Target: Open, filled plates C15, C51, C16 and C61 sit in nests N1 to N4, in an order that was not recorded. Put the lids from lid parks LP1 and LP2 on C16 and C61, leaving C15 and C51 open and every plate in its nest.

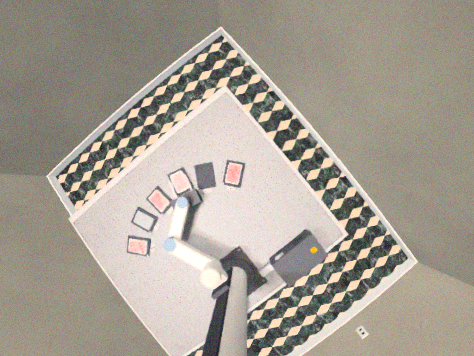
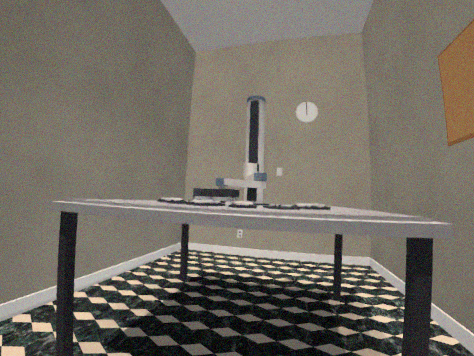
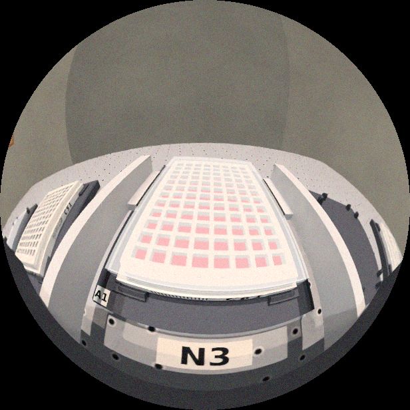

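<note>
Image 3 gives me my gripper (image 3: 212, 167) along with a pale lid (image 3: 206, 226). In that same image I can see a nest N3 (image 3: 183, 315) and a nest N2 (image 3: 82, 201), and it shows me a lid park LP1 (image 3: 350, 229) too.
</note>
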